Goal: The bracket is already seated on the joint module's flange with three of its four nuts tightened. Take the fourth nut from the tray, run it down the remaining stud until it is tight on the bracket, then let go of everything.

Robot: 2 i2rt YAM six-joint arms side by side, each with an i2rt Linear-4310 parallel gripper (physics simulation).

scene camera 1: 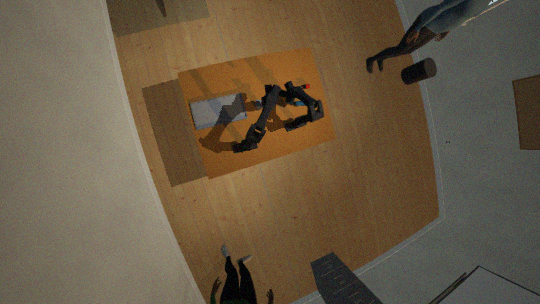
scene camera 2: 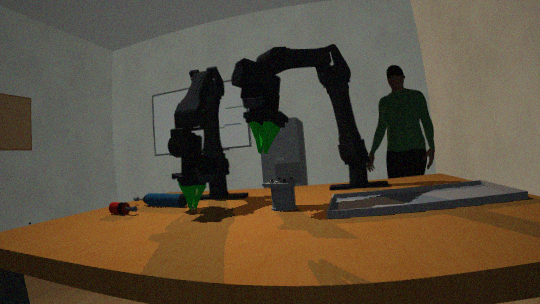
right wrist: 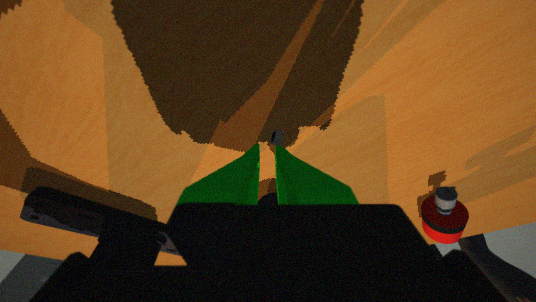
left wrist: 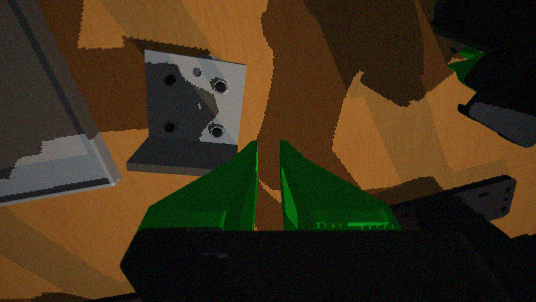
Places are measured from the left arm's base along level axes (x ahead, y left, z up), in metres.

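Where they show: left gripper, fingertip midpoint: (scene camera 2: 262, 153) (left wrist: 268, 150); right gripper, fingertip midpoint: (scene camera 2: 192, 208) (right wrist: 267, 150) (left wrist: 458, 61); left arm's base, link origin: (scene camera 1: 245, 146) (scene camera 2: 359, 186); right arm's base, link origin: (scene camera 1: 295, 124) (scene camera 2: 219, 197) (right wrist: 140, 228) (left wrist: 437, 211).
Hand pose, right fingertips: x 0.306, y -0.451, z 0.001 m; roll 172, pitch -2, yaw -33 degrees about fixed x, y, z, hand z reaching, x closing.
Each offset is from my right fingertips to the centre of the thing.
The grey bracket {0.082 m up, 0.005 m ahead, 0.268 m left} (scene camera 2: 273, 185) (left wrist: 232, 107) sits on the joint module {0.036 m up, 0.005 m ahead, 0.268 m left} (scene camera 2: 283, 200). In the left wrist view its two right-hand studs carry visible hex nuts; the two left-hand ones are dark in shadow, and I cannot tell whether they have nuts. My left gripper (scene camera 2: 263, 151) (left wrist: 268, 150) is shut and empty, a thin gap between its tips, above the table beside the bracket. My right gripper (scene camera 2: 193, 209) (right wrist: 267, 150) is shut and empty, low over the table. A small dark ring-shaped nut {0.005 m up, 0.014 m ahead, 0.010 m left} (right wrist: 276, 137) lies just past its fingertips. The tray {0.007 m up, 0.020 m ahead, 0.595 m left} (scene camera 2: 360, 212) (left wrist: 60, 150) shows no nut in the visible part.
A red cylinder with a grey tip {0.017 m up, 0.110 m ahead, 0.169 m right} (scene camera 1: 307, 86) (scene camera 2: 119, 208) (right wrist: 445, 225) and a blue cylinder {0.019 m up, 0.041 m back, 0.160 m right} (scene camera 2: 164, 200) lie beyond the right gripper, at the left in scene camera 2. The tray is on the bracket's other side. Arm shadows darken the table.
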